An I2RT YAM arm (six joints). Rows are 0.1 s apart.
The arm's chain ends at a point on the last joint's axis. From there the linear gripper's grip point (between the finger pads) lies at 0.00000 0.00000 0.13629 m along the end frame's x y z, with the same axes.
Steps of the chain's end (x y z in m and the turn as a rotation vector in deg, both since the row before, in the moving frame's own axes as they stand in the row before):
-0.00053, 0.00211, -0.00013, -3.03, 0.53, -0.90
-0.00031, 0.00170, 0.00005, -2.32, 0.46, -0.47
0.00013, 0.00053, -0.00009, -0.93, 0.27, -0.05
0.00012, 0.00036, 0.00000, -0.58, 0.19, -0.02
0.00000, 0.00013, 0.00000, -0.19, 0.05, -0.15
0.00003, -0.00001, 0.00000, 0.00, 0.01, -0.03
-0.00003, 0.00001, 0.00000, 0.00, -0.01, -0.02
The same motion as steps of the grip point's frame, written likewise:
0.00079, 0.00930, -0.00033, -3.03, 0.53, -0.90
0.00081, 0.00721, -0.00007, -2.32, 0.46, -0.47
0.00077, 0.00274, -0.00011, -0.93, 0.27, -0.05
0.00057, 0.00174, -0.00001, -0.58, 0.19, -0.02
0.00012, 0.00058, 0.00000, -0.19, 0.05, -0.15
0.00005, -0.00001, 0.00000, 0.00, 0.01, -0.03
-0.00005, 0.00001, 0.00000, 0.00, -0.01, -0.02

